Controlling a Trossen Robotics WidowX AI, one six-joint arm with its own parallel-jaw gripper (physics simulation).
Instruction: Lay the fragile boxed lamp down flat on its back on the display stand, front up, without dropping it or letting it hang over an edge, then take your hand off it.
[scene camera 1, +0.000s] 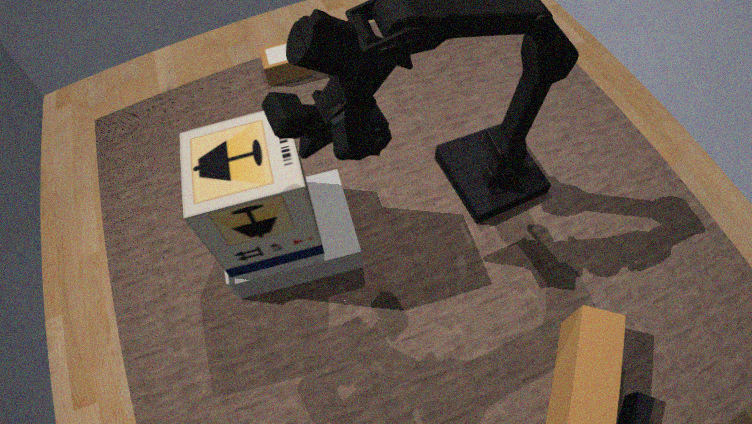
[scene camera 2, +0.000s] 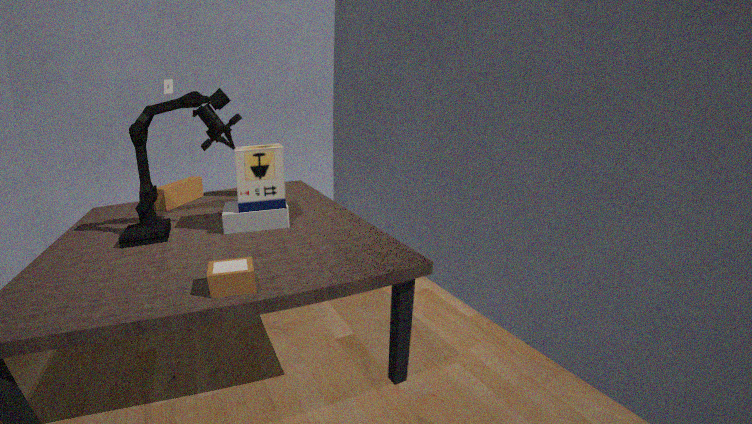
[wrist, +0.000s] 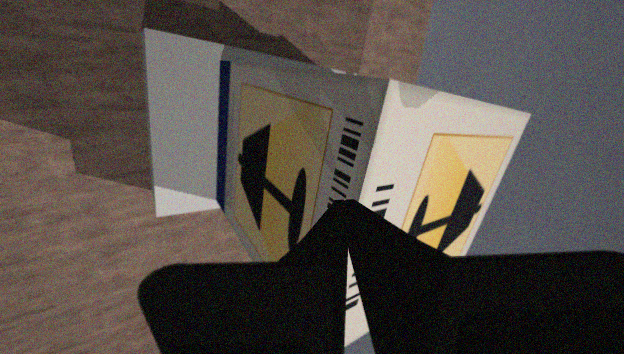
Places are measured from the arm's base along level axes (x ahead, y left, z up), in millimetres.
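Where they show: gripper, fingertip midpoint: (scene camera 1: 302, 156) (scene camera 2: 234, 148) (wrist: 344, 209); arm's base at its link origin: (scene camera 1: 499, 178) (scene camera 2: 148, 224).
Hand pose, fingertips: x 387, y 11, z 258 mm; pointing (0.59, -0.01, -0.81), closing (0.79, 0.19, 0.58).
Note:
Things, the pixels of their top centre, and the offset from my fingertips.
- small tan box with a white top, top centre: (scene camera 2: 230, 266) (scene camera 1: 283, 52) 31 mm back, 537 mm right, 234 mm down
- long tan block at its top centre: (scene camera 1: 595, 397) (scene camera 2: 178, 182) 327 mm back, 456 mm left, 184 mm down
The boxed lamp (scene camera 1: 247, 197) (scene camera 2: 261, 176) (wrist: 370, 135) stands upright on end, blue band at the bottom, on the far part of the light grey display stand (scene camera 1: 339, 226) (scene camera 2: 234, 223) (wrist: 182, 105). The lamp drawing on its side facing scene camera 2 is upside down. A bare strip of stand shows on the arm's side of the box. My gripper (scene camera 1: 305, 152) (scene camera 2: 233, 147) (wrist: 344, 209) is shut and empty, its tips pointing down at the box's upper edge on the arm's side. I cannot tell whether they touch it. The fingers hide part of the box in the wrist view.
The arm's base (scene camera 1: 492, 176) (scene camera 2: 144, 232) stands beside the stand. A small tan box with a white top (scene camera 1: 274, 55) (scene camera 2: 231, 279) sits near one table edge. A long tan block (scene camera 1: 595, 368) (scene camera 2: 181, 193) stands on the opposite side.

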